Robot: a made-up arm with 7 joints.
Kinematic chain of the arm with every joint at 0, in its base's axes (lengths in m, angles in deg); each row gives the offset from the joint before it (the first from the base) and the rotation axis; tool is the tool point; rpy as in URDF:
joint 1: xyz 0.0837 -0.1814 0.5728 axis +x
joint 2: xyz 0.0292 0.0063 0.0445 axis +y
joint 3: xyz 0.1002 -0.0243 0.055 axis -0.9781 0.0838 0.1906
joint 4: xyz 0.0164 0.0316 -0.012 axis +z
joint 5: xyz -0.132 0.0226 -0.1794 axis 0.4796 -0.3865 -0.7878
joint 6: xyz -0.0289 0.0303 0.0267 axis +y
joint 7: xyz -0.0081 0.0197 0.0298 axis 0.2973 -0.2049 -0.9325
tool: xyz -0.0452 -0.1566 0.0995 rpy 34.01 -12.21 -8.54
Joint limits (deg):
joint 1: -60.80..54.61
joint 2: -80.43..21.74
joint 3: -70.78..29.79
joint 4: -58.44..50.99
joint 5: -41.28..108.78
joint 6: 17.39..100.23
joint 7: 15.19..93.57
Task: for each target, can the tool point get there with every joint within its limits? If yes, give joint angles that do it. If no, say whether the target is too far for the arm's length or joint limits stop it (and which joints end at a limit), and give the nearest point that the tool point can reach.
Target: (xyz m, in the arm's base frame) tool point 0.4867 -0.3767 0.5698
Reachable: no: joint limits stop it (at a limit: joint 2, joint 4, joint 5, joint 6, joint 7) | nearest point 0.3538 -0.3225 0.5706 | short by 0.144 m
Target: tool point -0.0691 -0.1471 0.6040
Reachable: yes | joints -2.61 -13.96 -21.13 4.06 7.15 28.13 57.29
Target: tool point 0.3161 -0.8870 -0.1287
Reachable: no: too far | nearest point 0.1542 -0.4232 0.3334 | short by 0.674 m
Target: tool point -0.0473 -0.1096 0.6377
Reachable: yes | joints -1.96 -3.06 18.61 -7.92 2.66 39.31 68.63
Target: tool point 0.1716 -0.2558 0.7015
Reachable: yes | joints -1.09 -23.09 10.78 39.82 5.94 92.40 40.84
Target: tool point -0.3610 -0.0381 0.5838
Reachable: no: joint limits stop it (at a limit: joint 2, joint 3, joint 7) | nearest point -0.2336 0.0092 0.5874 | short by 0.136 m
